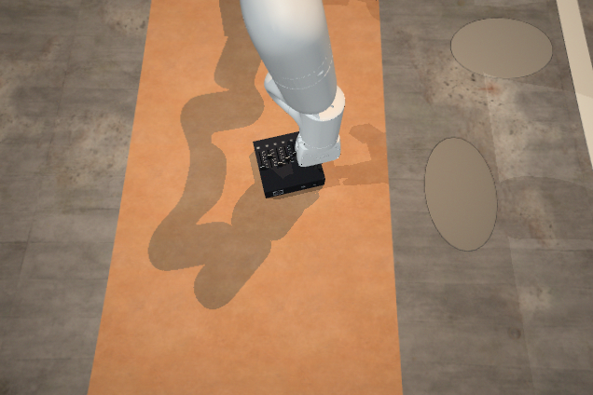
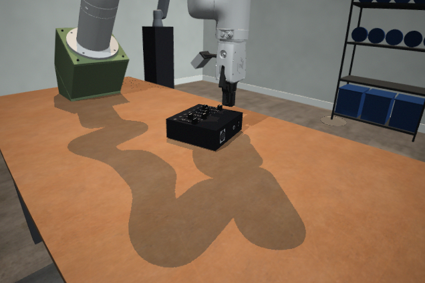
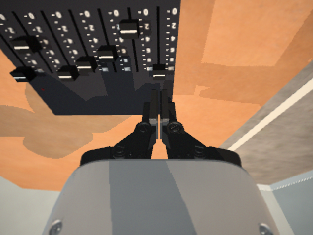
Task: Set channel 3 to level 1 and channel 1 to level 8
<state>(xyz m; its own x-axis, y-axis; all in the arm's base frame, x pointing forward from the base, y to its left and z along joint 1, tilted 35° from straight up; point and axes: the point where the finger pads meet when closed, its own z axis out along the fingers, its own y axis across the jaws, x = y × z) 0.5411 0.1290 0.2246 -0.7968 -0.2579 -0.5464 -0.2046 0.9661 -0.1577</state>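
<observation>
Now: the channel 1 cap 30 mm below my hand, 30 mm behind it and 10 mm to the right of it. Also, from my hand: channel 2 cap 60 mm behind, 40 mm to the right, 30 mm below; channel 3 cap 50 mm to the right, 30 mm below, 30 mm behind.
</observation>
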